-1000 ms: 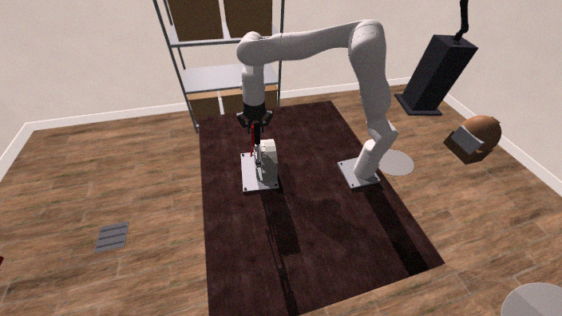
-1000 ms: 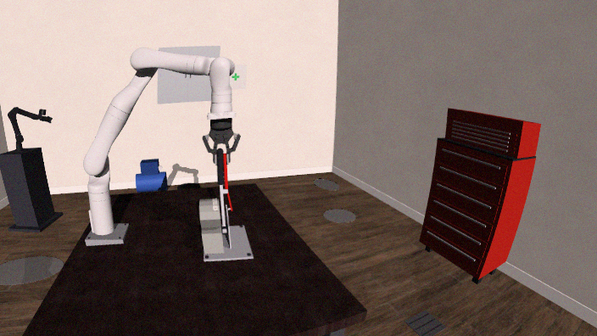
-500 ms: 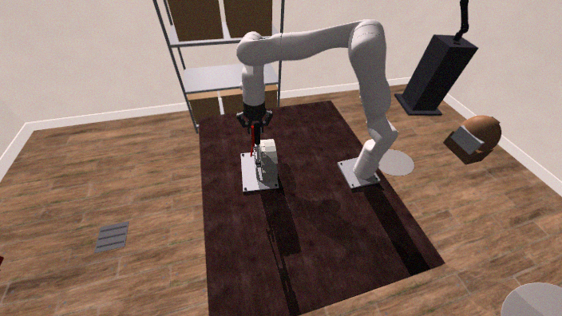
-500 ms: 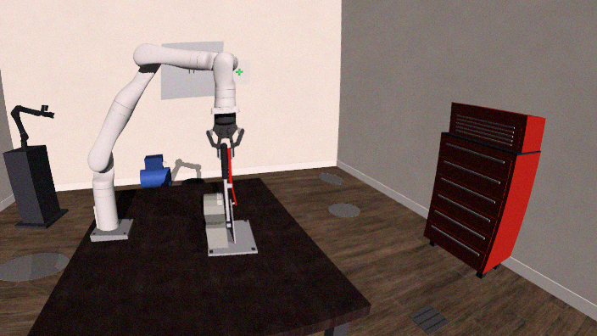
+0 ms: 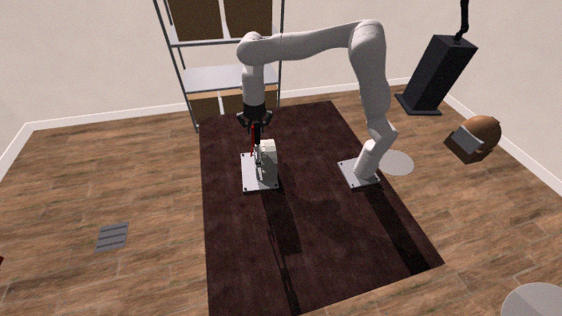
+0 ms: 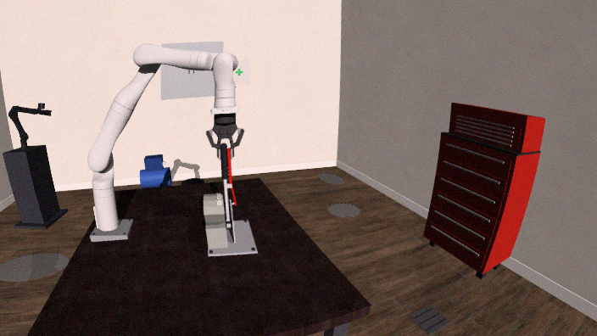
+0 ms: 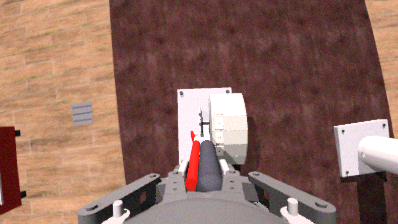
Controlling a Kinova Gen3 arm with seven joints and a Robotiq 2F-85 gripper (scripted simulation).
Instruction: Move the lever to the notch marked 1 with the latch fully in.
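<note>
The red bar lies 11 cm below my hand, 2 cm ahead of it and 1 cm to the right of it.
</note>
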